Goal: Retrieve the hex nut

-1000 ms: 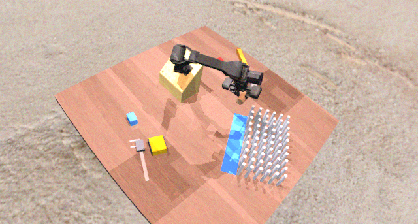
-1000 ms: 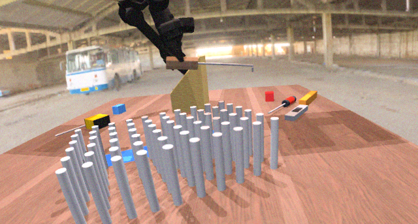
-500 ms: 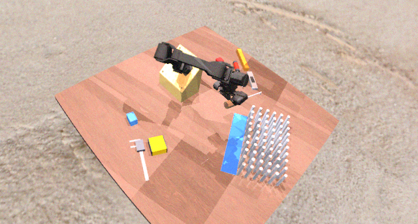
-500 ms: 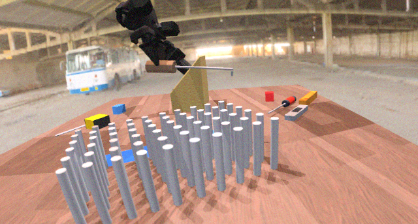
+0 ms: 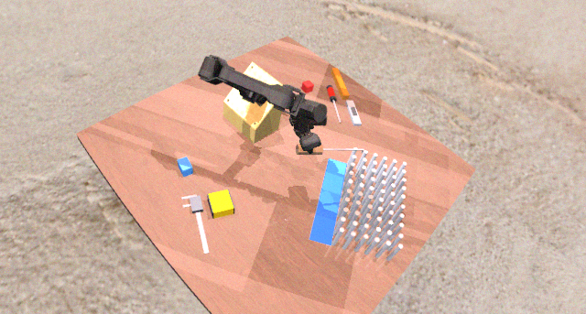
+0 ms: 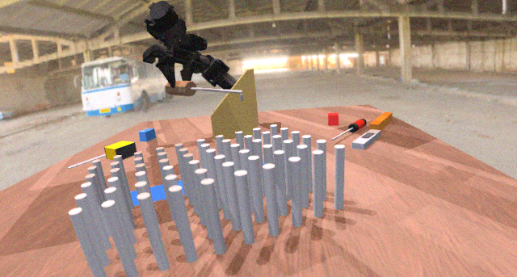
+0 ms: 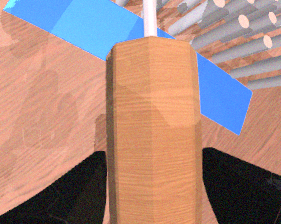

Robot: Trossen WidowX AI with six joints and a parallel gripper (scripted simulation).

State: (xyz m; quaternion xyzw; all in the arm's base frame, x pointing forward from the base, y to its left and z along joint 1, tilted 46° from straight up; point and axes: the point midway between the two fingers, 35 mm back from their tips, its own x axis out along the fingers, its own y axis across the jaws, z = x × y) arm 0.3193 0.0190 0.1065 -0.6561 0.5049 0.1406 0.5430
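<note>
My gripper tip is now 21 cm above the blue taped strip, 12 cm short of it and 5 cm to the right of it. The rest, counted from my gripper tip: flat block: 49 cm to the left, 19 cm below, 15 cm behind; blue cube: 32 cm to the right, 30 cm behind, 19 cm below; red cube: 42 cm to the left, 40 cm behind, 19 cm below.
</note>
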